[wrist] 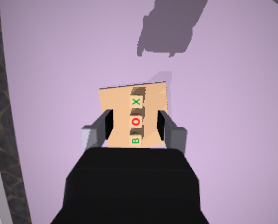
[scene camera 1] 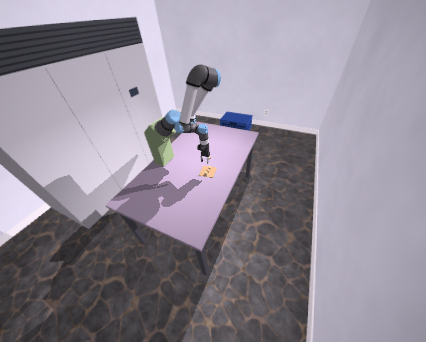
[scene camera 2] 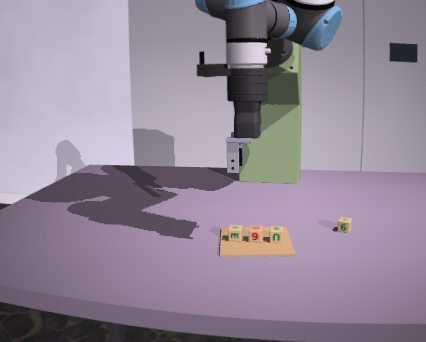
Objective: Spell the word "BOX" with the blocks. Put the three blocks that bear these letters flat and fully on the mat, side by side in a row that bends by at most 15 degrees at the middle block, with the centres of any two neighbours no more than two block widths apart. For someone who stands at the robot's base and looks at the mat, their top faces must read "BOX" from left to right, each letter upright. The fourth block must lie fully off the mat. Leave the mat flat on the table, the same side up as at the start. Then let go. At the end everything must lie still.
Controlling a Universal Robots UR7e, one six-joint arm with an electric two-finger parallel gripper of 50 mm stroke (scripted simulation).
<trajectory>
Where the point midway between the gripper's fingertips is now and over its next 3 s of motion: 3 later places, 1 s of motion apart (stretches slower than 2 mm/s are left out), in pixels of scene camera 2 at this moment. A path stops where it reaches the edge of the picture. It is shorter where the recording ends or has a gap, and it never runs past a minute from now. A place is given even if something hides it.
My gripper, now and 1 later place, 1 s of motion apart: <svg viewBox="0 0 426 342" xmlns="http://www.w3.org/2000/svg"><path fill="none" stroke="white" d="M235 168L234 152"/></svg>
</trajectory>
